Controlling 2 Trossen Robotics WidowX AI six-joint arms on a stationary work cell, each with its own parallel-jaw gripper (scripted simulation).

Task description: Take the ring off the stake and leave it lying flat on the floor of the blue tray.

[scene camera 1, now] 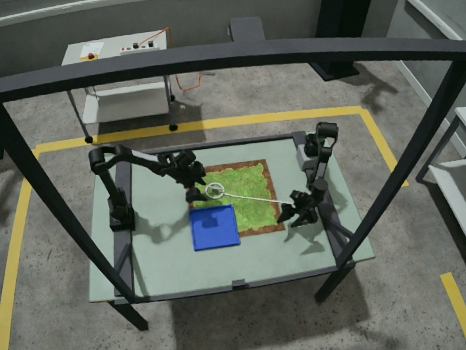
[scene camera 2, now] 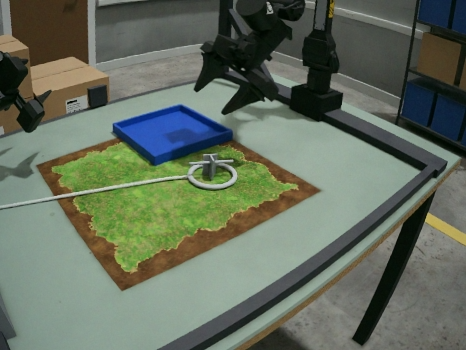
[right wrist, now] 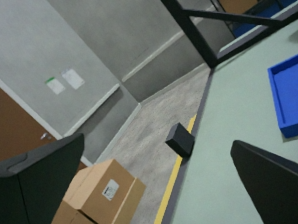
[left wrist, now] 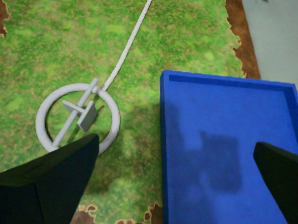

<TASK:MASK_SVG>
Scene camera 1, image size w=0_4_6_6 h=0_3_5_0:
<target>my left gripper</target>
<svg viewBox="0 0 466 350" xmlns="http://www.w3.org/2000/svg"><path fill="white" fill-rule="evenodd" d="M197 160L194 161L194 166L191 164L186 169L183 169L181 177L176 180L176 184L182 184L184 189L189 188L189 191L185 193L186 202L189 204L193 201L208 200L195 187L195 182L206 185L202 178L206 176L203 163Z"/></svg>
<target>my right gripper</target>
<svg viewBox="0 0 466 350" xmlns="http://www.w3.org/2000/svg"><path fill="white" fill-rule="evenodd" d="M293 190L289 197L294 201L295 208L289 203L281 204L282 212L276 223L279 224L290 220L295 214L298 214L299 217L291 224L291 228L315 224L318 221L315 201L309 197L307 192Z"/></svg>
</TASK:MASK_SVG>
